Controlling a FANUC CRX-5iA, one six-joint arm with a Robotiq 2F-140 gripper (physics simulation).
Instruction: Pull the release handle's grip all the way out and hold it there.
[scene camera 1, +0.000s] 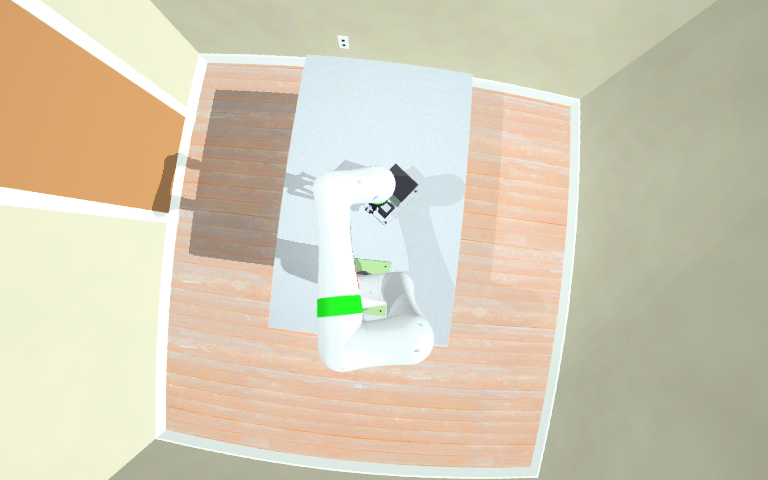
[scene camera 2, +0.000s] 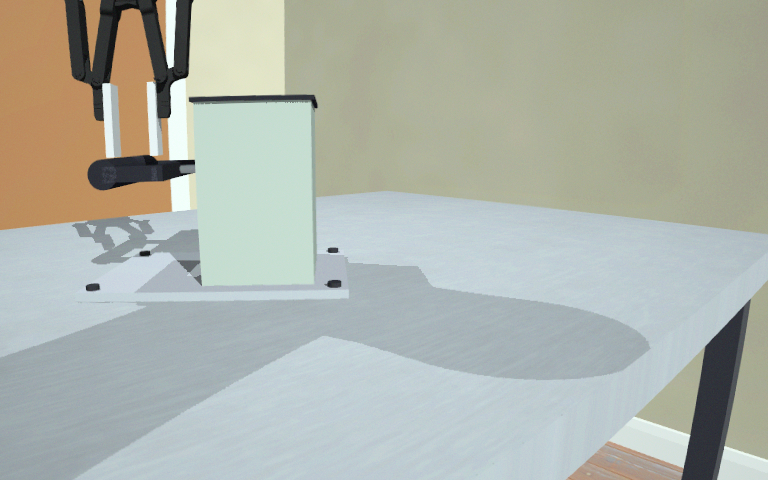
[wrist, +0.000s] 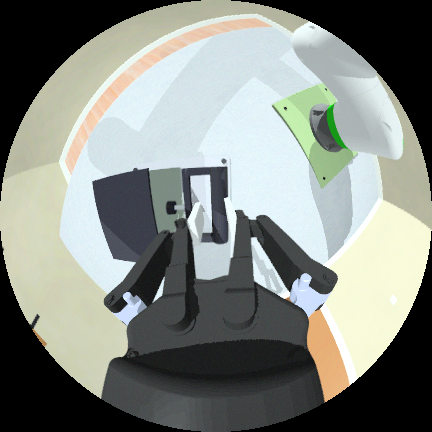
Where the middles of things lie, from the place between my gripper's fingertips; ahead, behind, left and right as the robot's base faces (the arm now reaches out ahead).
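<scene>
What I see is the bolted base plate (wrist: 217, 160), 80 mm ahead of my hand, 40 mm to the right of it and 120 mm below it.
</scene>
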